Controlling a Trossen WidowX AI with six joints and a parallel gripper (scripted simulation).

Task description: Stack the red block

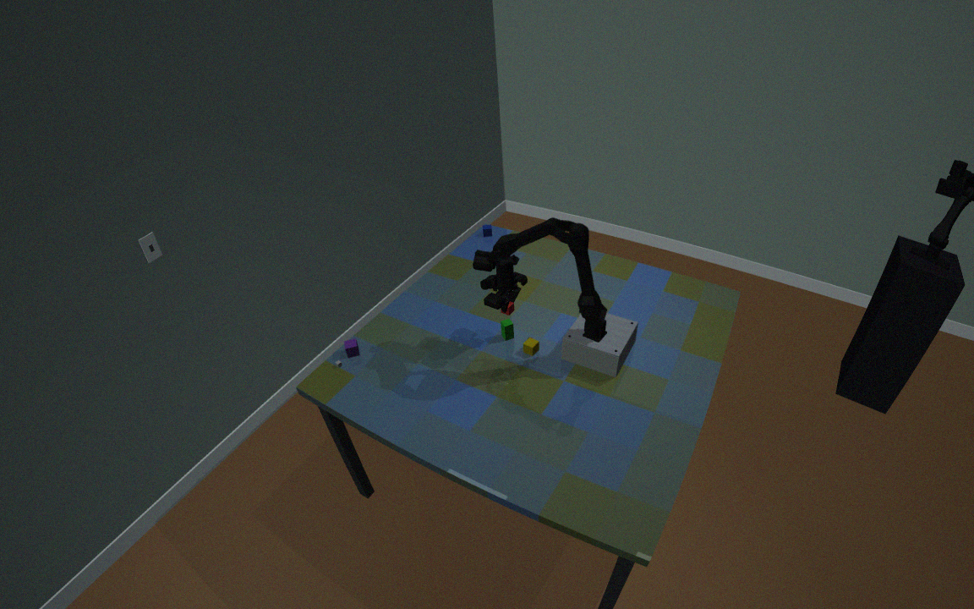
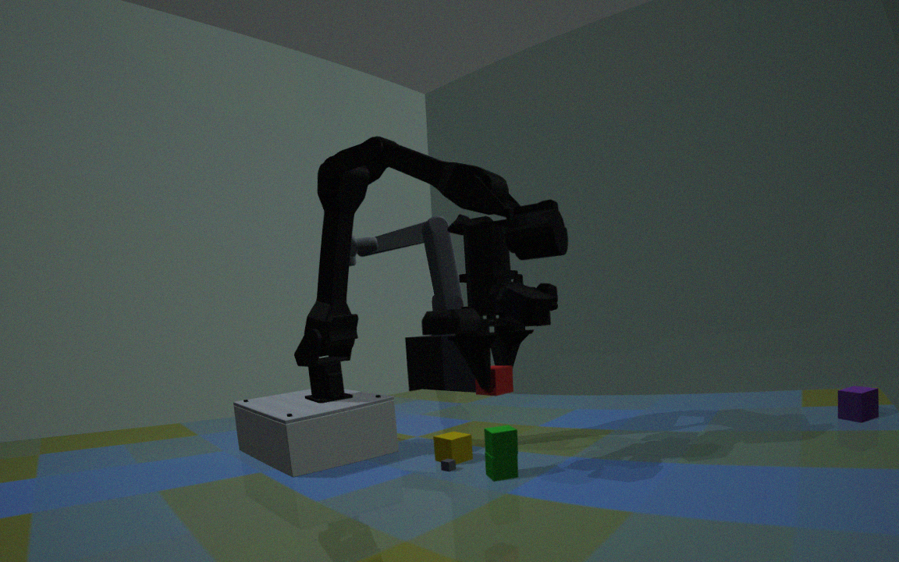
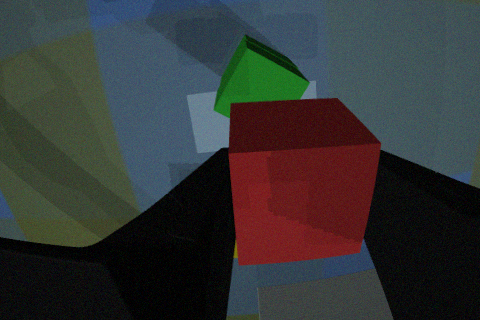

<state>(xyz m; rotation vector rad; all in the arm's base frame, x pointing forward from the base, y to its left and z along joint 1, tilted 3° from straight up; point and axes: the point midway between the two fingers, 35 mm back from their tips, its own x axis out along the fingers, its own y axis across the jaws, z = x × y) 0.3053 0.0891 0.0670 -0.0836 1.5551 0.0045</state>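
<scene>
The tiny grey cube is 80 mm behind my gripper tip, 20 mm to the right of it and 120 mm below it. Also, from my gripper tip: yellow block (110 mm behind, 20 mm to the left, 100 mm below); red block (10 mm above); purple block (420 mm ahead, 400 mm to the left, 100 mm below).
</scene>
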